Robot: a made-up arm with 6 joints.
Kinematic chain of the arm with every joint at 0, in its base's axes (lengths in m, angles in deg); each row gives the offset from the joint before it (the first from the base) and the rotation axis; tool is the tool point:
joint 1: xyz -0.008 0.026 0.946 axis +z
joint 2: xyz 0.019 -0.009 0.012 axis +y
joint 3: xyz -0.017 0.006 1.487 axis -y
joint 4: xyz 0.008 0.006 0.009 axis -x
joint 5: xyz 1.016 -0.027 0 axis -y
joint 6: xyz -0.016 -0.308 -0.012 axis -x
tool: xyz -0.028 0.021 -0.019
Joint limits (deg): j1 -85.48..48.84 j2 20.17..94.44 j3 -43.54..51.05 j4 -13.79..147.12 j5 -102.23..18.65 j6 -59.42..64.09
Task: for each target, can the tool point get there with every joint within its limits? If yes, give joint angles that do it. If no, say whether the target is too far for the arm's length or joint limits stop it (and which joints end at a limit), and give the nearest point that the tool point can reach.
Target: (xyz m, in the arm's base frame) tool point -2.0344 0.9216 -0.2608
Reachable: no: joint limits stop it (at a limit: joint 1, joint 2, joint 3, joint 4, joint 5, joint 6) | nearest point 0.3216 0.8874 0.0808 | short by 2.381 m
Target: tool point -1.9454 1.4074 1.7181
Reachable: no: joint limits stop it (at a limit: joint 1, joint 2, joint 3, joint 4, joint 5, joint 6) | nearest point 0.4712 1.0586 1.5349 | short by 2.449 m
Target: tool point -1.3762 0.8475 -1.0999
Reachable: no: joint limits stop it (at a limit: joint 1, joint 2, joint 3, joint 4, joint 5, joint 6) | nearest point 0.3242 0.8396 0.0669 | short by 2.062 m
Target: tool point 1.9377 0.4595 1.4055
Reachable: yes | joints 20.26 49.55 5.88 30.01 -66.51 29.81
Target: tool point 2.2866 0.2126 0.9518
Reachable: yes | joints 0.94 70.61 23.59 111.40 -73.24 10.31
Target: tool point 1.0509 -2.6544 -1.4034
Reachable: no: too far | nearest point 0.7504 -1.8936 -0.0611 | short by 1.572 m
